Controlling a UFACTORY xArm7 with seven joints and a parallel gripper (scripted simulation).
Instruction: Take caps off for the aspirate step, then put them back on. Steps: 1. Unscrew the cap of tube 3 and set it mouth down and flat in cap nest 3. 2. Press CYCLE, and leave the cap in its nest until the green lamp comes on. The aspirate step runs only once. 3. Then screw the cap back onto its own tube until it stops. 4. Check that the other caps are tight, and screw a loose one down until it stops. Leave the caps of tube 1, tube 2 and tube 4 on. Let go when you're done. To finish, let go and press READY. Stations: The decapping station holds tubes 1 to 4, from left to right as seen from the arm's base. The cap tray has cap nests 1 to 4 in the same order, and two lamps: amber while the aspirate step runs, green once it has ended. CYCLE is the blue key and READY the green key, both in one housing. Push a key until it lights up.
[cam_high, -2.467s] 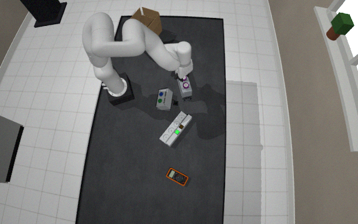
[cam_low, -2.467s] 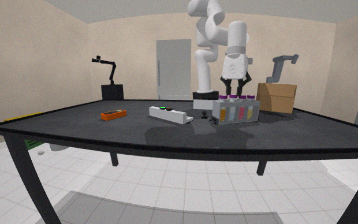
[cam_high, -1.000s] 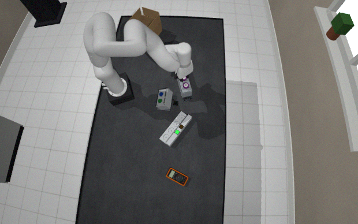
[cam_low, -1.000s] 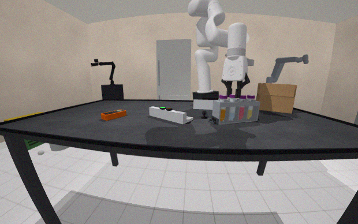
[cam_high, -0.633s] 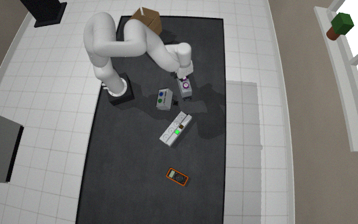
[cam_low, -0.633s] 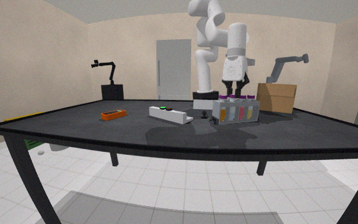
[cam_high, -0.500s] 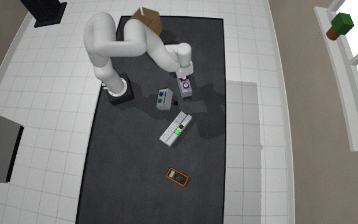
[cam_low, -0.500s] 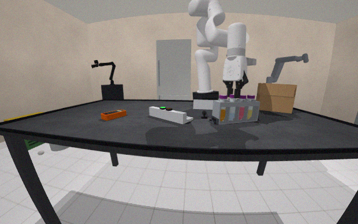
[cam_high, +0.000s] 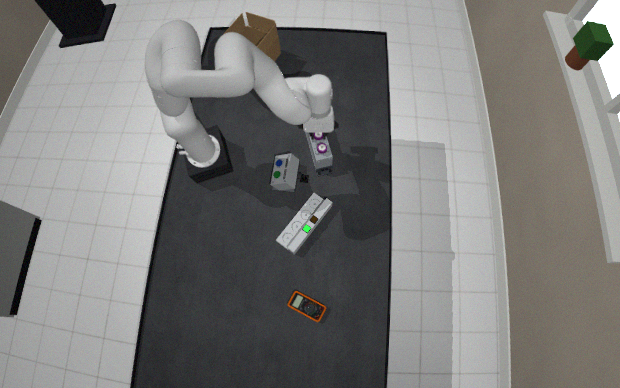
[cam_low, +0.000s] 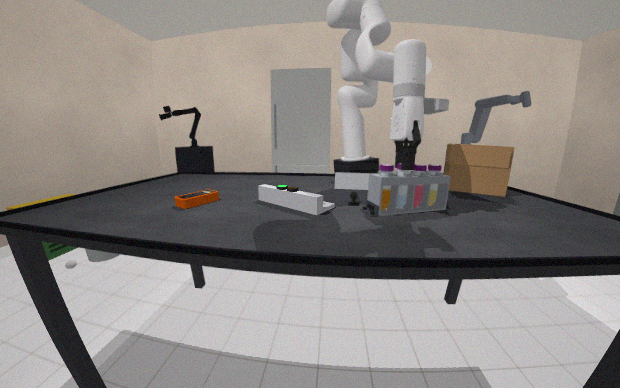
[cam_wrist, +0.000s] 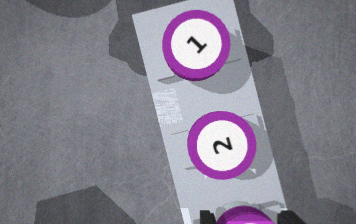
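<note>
Right now my hand is 10 mm above the purple cap. Also, from my hand: blue cycle key (140 mm behind, 80 mm to the right, 60 mm below); then green ready key (150 mm behind, 120 mm to the right, 60 mm below); then key housing (130 mm behind, 100 mm to the right, 80 mm below).
</note>
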